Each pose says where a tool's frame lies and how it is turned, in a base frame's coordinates. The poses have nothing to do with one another.
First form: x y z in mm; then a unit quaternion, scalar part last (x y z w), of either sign.
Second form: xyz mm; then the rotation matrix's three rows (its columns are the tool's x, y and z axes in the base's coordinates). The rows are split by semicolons. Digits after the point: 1 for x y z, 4 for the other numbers.
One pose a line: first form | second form
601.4, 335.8, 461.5, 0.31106, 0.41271, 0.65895, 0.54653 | 601.4, 335.8, 461.5; -0.2091, -0.4635, 0.8611; 0.9770, -0.0619, 0.2039; -0.0412, 0.8839, 0.4658
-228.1, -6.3, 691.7, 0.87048, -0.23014, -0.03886, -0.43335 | -228.1, -6.3, 691.7; 0.8911, -0.4343, 0.1318; -0.3670, -0.5185, 0.7723; -0.2671, -0.7366, -0.6214
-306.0, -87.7, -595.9, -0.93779, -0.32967, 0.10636, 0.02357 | -306.0, -87.7, -595.9; 0.7600, 0.6133, -0.2150; 0.6233, -0.7815, -0.0259; -0.1839, -0.1143, -0.9763
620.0, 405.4, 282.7, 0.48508, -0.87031, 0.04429, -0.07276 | 620.0, 405.4, 282.7; -0.5188, -0.8379, 0.1696; -0.8508, 0.5255, -0.0065; -0.0837, -0.1477, -0.9855
